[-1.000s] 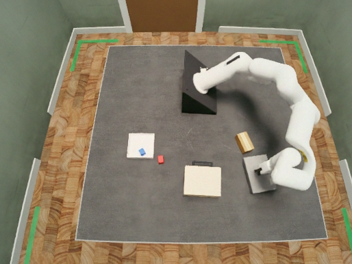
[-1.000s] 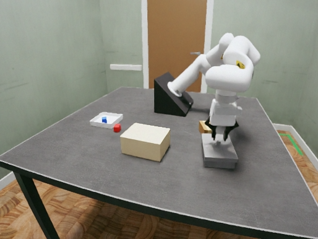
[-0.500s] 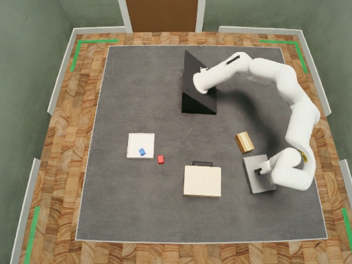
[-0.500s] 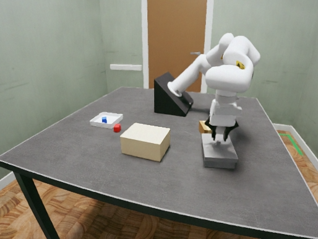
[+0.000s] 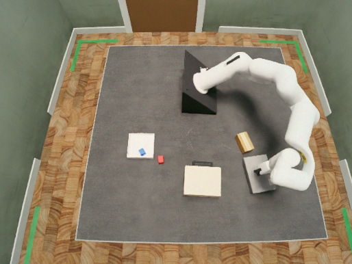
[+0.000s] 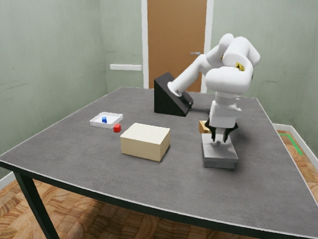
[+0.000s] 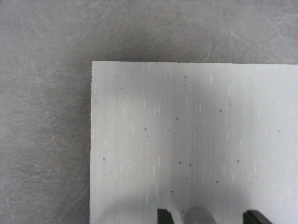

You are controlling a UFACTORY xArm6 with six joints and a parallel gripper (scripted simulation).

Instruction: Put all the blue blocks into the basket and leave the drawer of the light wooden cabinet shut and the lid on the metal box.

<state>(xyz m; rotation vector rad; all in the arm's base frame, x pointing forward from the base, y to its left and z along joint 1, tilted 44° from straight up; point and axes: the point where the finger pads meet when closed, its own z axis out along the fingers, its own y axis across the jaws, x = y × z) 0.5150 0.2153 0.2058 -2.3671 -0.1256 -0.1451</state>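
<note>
My gripper is now 4 cm above the flat lid. Also, from my hand: grey metal box 7 cm below; then light wooden cabinet 3 cm ahead, 31 cm to the right, 5 cm below; then brown cardboard box 18 cm behind, 5 cm to the right, 6 cm below.
</note>
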